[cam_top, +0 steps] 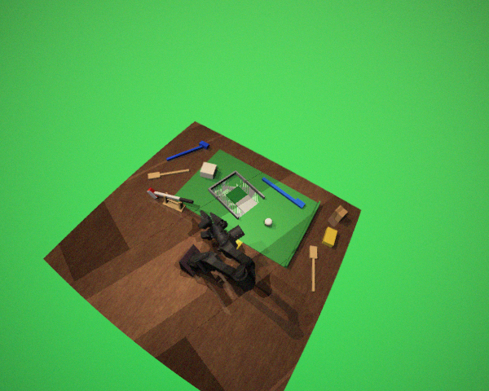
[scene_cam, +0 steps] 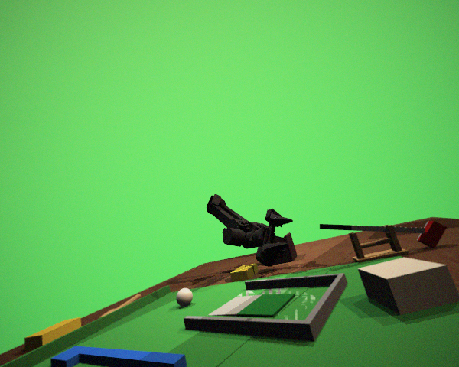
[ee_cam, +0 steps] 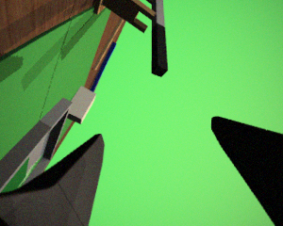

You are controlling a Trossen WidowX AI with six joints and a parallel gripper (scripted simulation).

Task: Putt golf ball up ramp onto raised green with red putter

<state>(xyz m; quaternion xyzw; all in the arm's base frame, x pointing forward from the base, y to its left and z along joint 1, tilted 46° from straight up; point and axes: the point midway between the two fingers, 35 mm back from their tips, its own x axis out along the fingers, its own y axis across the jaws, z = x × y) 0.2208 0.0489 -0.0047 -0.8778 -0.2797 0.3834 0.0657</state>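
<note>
My gripper tip is now 21 cm to the right of the wooden stand, 8 cm above it and 1 cm short of it. Round my gripper tip: red putter 23 cm to the left, 5 cm below, 1 cm ahead; then white golf ball 30 cm to the right, 15 cm ahead, 9 cm below; then green mat 24 cm ahead, 15 cm to the right, 11 cm below.
</note>
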